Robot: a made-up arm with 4 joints.
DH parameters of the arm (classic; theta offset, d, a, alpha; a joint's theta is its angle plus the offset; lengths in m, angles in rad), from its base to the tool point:
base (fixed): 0 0 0 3.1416
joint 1: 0 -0.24 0.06 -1.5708
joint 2: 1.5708 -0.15 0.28 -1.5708
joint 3: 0 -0.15 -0.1 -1.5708
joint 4: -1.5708 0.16 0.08 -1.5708
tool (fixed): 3.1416 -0.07 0 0
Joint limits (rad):
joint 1: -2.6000..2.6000
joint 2: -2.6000..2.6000
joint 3: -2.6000..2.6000
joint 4: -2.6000..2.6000
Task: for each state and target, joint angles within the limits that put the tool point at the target. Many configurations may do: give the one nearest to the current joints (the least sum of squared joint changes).
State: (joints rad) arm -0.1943 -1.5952 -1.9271 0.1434
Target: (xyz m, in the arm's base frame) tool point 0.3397 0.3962 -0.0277
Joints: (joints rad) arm -0.3737 -2.0413 -1.8826 0.2159
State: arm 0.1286 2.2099 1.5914 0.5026
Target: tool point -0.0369 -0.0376 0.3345
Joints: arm -0.2591 1.4364 1.5540 -0.1274
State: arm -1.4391 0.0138 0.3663 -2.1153
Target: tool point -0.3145 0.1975 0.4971
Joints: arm -1.6320 0.4695 0.0704 -2.3239
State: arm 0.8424 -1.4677 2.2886 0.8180
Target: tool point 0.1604 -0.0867 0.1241
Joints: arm 0.6414 -2.0346 1.9852 1.0590
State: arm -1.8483 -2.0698 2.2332 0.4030
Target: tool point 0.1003 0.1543 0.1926
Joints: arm -0.9674 -1.5267 1.5830 0.3016
